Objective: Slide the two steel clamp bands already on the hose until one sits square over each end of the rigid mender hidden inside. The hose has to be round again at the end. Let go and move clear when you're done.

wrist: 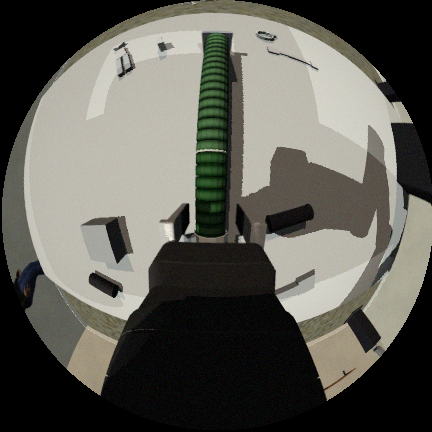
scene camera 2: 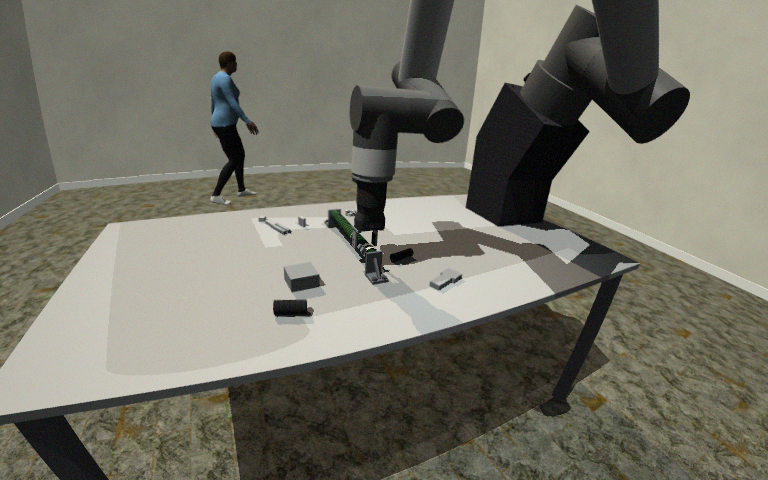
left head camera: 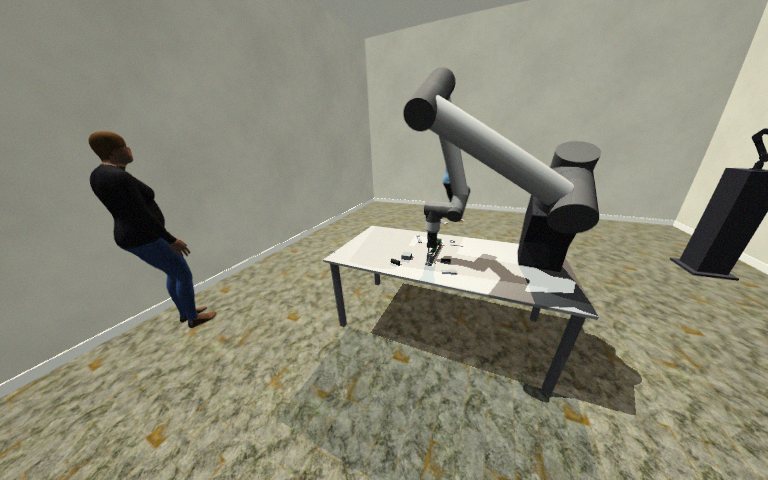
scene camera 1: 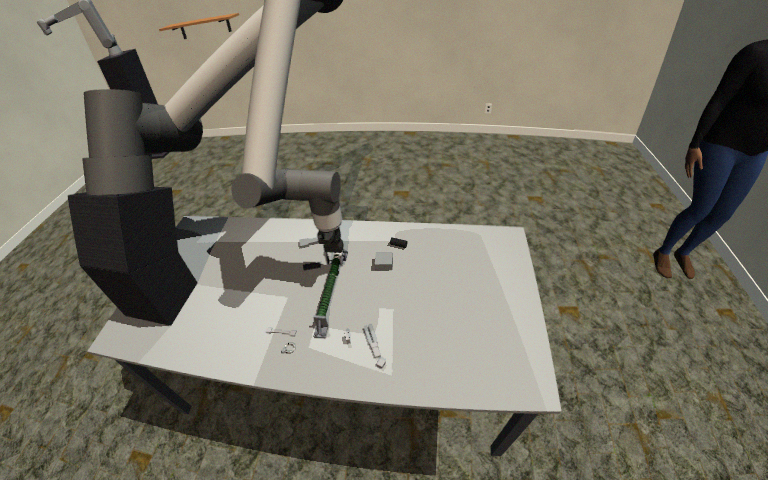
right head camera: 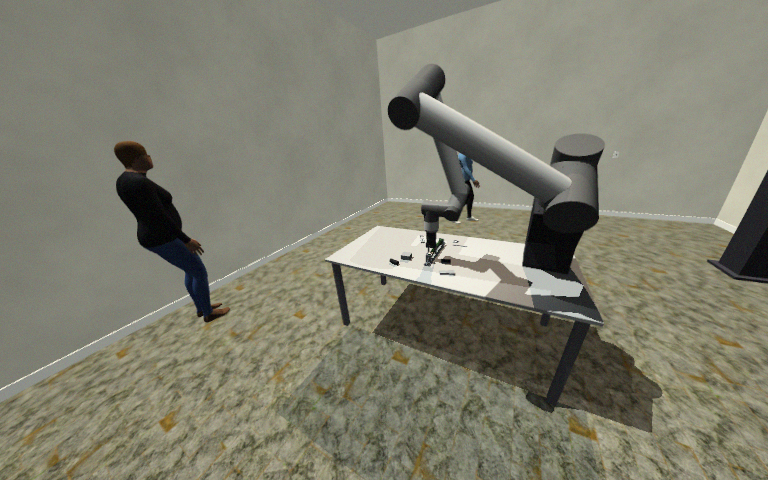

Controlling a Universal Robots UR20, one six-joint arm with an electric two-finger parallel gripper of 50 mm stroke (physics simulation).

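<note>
The green ribbed hose [scene camera 1: 327, 294] [scene camera 2: 342, 225] [wrist: 212, 120] runs straight between two grey end brackets [scene camera 2: 373, 267] [scene camera 1: 321, 326]. A thin pale line [wrist: 211, 150] crosses the hose in the wrist view. The steel clamp bands [scene camera 2: 367, 247] show as pale rings close to the near bracket in scene camera 2; the gripper body mostly hides them in the wrist view, and their exact spacing and squareness cannot be told. My gripper [scene camera 2: 364, 240] [wrist: 212, 213] points down and is open, with one finger on each side of the hose beside the bands and a gap on both sides. The mender is hidden inside.
A grey block [scene camera 2: 301, 276] [wrist: 100, 241] and a black cylinder [scene camera 2: 289, 307] lie on one side of the hose. Another black cylinder [scene camera 2: 401, 254] [wrist: 290, 218] and a grey stepped piece [scene camera 2: 445, 279] lie on the other. A loose ring [scene camera 1: 288, 348] and hand tools [scene camera 1: 370, 340] lie near the far bracket.
</note>
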